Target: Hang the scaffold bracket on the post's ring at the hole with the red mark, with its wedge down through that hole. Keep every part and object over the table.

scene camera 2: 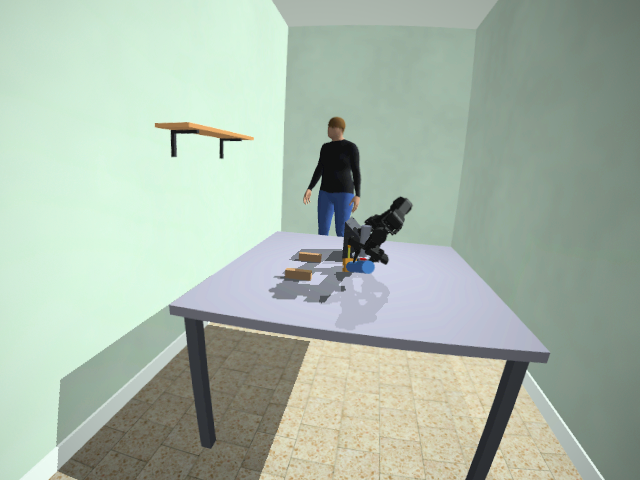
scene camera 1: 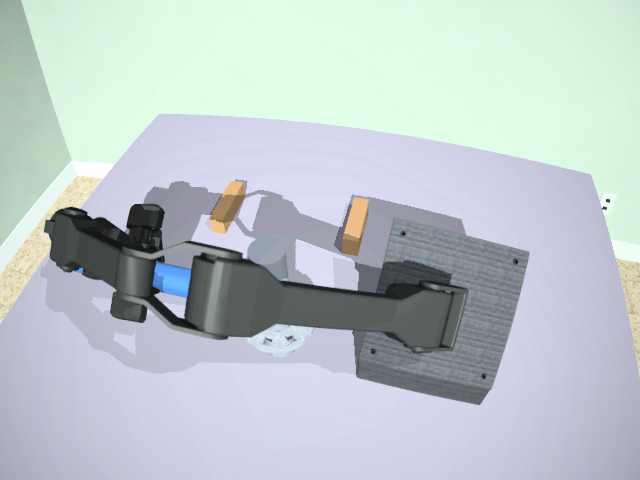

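Observation:
The scaffold bracket is a blue tube (scene camera 1: 172, 281) (scene camera 2: 361, 268) with an orange wedge part (scene camera 2: 348, 263) at its side. My gripper (scene camera 2: 360, 257) is shut on it low over the table; in scene camera 1 the fingers are hidden by the wrist at the left edge. The grey post (scene camera 1: 268, 254) stands under my forearm, and its pale ring (scene camera 1: 282, 340) shows just below the arm. A small red mark (scene camera 2: 364, 259) shows right above the blue tube. I cannot tell whether the wedge sits in the hole.
Two tan wooden blocks (scene camera 1: 229, 206) (scene camera 1: 356, 225) (scene camera 2: 310, 256) (scene camera 2: 298, 273) lie on the table (scene camera 1: 318, 429) (scene camera 2: 442, 310) behind the post. The arm's grey base block (scene camera 1: 485, 295) is at the right. A person (scene camera 2: 337, 176) stands behind the table, and a wall shelf (scene camera 2: 201, 130) hangs at the left.

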